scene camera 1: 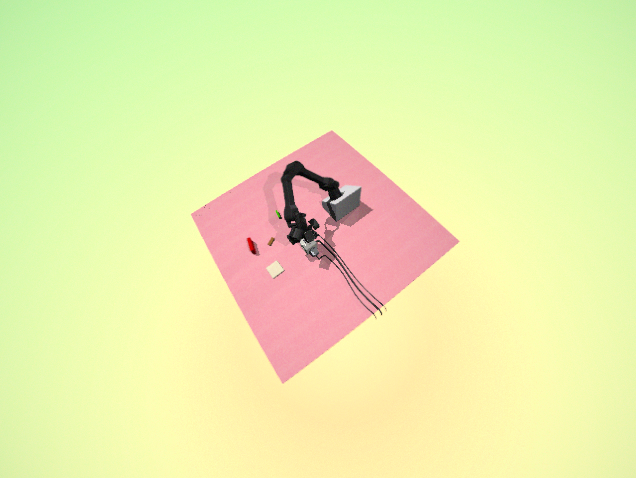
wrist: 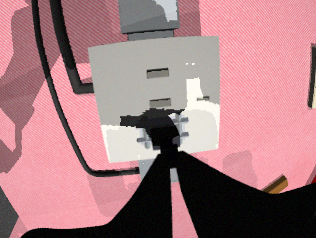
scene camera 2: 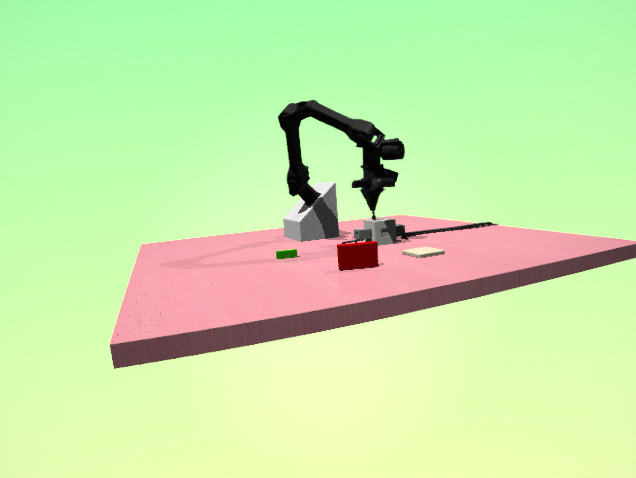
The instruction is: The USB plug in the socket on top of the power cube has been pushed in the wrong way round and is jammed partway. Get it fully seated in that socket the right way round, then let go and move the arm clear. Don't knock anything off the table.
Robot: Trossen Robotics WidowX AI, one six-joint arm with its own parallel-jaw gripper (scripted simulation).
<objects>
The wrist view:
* my gripper: 170, 160
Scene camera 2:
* my gripper: 372, 211
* red block: 361, 255
</objects>
